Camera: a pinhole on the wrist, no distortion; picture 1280 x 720 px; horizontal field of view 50.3 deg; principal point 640.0 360.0 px. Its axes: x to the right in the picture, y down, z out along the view. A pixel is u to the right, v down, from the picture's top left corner.
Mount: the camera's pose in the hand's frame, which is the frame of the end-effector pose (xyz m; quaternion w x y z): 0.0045 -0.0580 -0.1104 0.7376 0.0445 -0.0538 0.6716
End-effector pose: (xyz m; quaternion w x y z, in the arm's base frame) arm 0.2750 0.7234 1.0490 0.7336 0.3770 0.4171 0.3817
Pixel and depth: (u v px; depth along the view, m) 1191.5 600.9 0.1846
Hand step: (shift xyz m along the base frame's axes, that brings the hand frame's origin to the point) 0.0670 -0.0439 0.0325
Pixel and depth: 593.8 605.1 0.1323
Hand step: 0.0291 -0.0573 -0.0539
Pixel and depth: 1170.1 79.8 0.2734
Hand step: 0.1804 0.0172 0.0469
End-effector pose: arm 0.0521 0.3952 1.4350 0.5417 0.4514 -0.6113 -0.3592
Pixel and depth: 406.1 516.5 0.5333
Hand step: -0.3636 -0.0215 -0.2887
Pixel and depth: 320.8 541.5 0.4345
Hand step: -0.2662 -0.0196 -0.2689
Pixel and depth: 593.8 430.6 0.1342
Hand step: -0.0084 -0.0228 -0.0798
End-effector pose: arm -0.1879 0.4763 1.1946 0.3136 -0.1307 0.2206 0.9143
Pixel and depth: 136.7 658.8 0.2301
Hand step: 0.1406 0.1403 0.0591
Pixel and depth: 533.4 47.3 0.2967
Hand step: 0.0133 0.2113 0.0914
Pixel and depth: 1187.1 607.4 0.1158
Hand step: 0.0265 0.0162 0.0062
